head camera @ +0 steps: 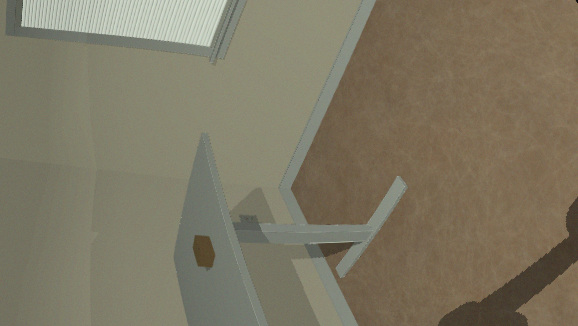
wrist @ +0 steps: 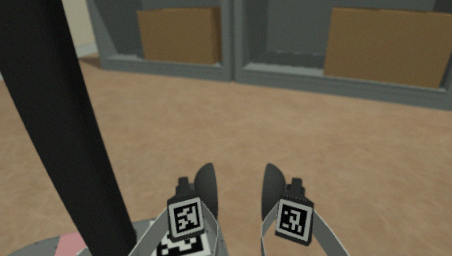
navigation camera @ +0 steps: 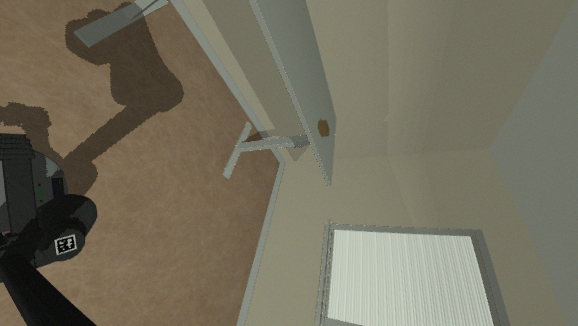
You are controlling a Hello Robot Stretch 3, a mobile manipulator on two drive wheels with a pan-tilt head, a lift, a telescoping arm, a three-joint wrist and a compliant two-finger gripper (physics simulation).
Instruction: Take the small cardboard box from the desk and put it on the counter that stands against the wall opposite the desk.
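Places are measured from the robot's base along level axes (x ahead, y left, z up), in centimetres.
Pixels of known places: gripper, between the fingertips: (wrist: 239, 182).
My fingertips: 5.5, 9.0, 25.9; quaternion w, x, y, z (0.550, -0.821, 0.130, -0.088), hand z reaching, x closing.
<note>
Behind a point stands the place of what it marks, as x, y, z.
A small brown cardboard box (head camera: 204, 251) {-116.7, -21.9, 98.4} (navigation camera: 323, 128) {-116.4, -22.1, 98.4} lies on the top of a light grey desk (head camera: 192, 295) {-147.9, -48.1, 95.0} (navigation camera: 295, 55) {-85.4, -54.2, 95.0} that stands against the wall, near the desk's end by the room corner. My gripper (wrist: 239, 182) {5.5, 9.0, 25.9} is open, its two fingertips apart above the brown floor with nothing between them. It is far from the desk, which does not show in the wrist view. The counter cannot be made out in these views.
Grey shelves (wrist: 227, 40) {31.9, 106.9, 20.6} with larger cardboard boxes (wrist: 182, 36) {13.0, 124.8, 21.6} (wrist: 387, 47) {84.9, 66.9, 21.6} stand beyond the gripper. The desk's leg has a long foot (head camera: 374, 225) (navigation camera: 236, 150) on the floor. A window with blinds (head camera: 120, 20) {-186.8, 78.4, 141.3} (navigation camera: 407, 280) {-168.0, 101.8, 148.7} is on the adjoining wall. My black mast (wrist: 65, 110) {-5.5, 11.6, 32.6} stands at the wrist view's left.
</note>
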